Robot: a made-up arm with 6 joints.
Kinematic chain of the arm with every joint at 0, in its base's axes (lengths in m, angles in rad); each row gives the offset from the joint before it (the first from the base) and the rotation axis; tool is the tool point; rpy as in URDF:
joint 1: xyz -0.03 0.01 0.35 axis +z
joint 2: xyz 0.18 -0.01 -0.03 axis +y
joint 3: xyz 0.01 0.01 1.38 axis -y
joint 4: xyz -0.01 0 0.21 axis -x
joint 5: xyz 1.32 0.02 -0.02 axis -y
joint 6: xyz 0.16 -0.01 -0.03 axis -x
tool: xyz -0.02 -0.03 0 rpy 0.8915 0.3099 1.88
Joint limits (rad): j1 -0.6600..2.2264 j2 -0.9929..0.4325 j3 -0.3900..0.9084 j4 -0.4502..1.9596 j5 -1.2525..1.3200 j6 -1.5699..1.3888
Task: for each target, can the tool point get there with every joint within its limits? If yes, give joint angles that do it. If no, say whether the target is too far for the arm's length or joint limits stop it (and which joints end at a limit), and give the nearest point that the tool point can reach.
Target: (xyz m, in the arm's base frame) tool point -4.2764 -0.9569 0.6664
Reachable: no: too far | nearest point -1.7022 -0.3707 2.2490 | short by 3.078 m
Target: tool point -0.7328 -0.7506 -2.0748
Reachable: no: joint limits stop it (at a limit: joint 1, joint 2, joint 3, joint 6) | nearest point 1.2959 -1.0826 0.6173 | short by 3.387 m
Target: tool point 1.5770 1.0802 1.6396
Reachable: yes | joints 0.5987 0.2176 0.1132 0.0190 -0.2497 -0.0674
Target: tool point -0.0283 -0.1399 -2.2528
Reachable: no: joint limits stop it (at a limit: joint 1, joint 2, joint 3, joint 6) | nearest point 1.3272 -1.0508 0.6055 | short by 3.292 m
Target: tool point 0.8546 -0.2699 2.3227
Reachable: yes | joints -0.1425 -0.3552 0.0255 1.4831 -0.7130 -0.8375
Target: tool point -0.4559 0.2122 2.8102
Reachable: yes | joints -0.3657 -0.7171 0.5297 1.5124 0.7457 -0.7957
